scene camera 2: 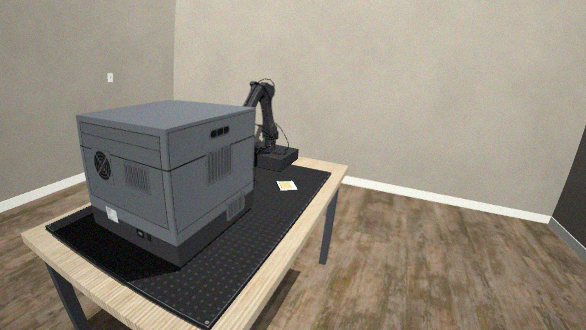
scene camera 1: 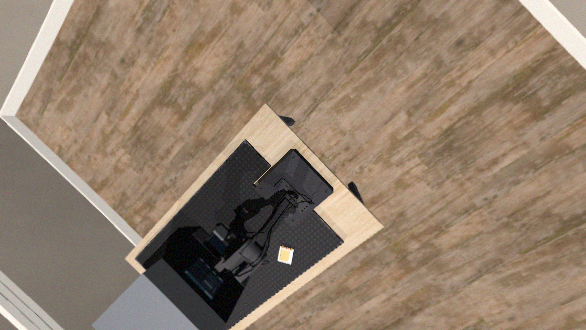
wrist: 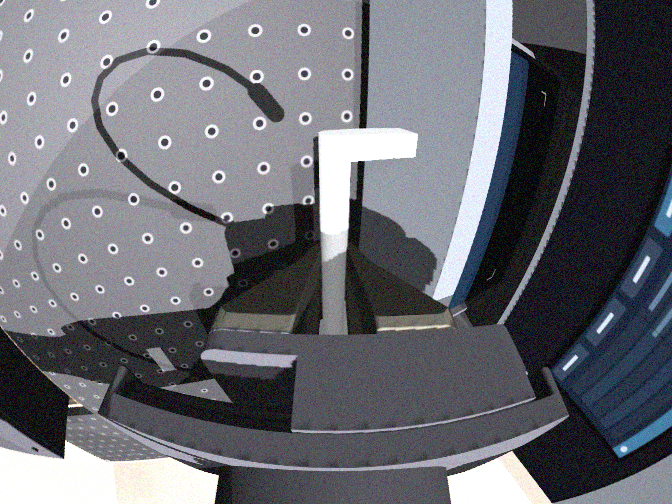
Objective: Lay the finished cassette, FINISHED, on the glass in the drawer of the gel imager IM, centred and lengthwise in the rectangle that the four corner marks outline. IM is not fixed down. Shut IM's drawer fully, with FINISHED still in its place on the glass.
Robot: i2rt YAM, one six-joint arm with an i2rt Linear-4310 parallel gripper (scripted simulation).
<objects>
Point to a grey gel imager IM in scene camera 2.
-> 169, 179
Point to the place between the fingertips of my gripper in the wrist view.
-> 333, 253
</objects>
